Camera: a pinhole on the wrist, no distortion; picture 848 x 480 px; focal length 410.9 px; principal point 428.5 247.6 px. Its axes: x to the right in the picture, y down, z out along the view. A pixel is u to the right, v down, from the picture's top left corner.
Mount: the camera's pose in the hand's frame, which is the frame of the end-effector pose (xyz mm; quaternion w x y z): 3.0 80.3 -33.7 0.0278 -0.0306 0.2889 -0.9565
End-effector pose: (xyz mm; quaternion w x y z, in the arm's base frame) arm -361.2 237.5 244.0 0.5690 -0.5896 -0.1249 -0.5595
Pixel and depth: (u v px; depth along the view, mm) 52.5 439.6 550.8
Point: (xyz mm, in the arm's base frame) -350.9 305.4 973.8
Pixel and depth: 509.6 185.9 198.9
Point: -297.0 372.2 270.9
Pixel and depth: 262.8 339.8 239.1
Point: -322.5 314.4 422.6
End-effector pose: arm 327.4 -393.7 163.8 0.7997 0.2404 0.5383 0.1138
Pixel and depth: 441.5 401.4 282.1
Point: 452.9 -563.1 109.1
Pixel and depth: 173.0 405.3 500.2
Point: 683.0 -590.8 -212.8
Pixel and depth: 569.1 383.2 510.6
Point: 529.1 -833.0 179.9
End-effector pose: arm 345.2 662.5 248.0 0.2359 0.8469 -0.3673 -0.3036
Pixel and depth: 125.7 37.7 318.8
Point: 243.1 377.1 -23.1
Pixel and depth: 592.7 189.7 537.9
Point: 11.5 817.6 -124.7
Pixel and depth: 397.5 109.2 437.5
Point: 114.9 563.8 -84.9
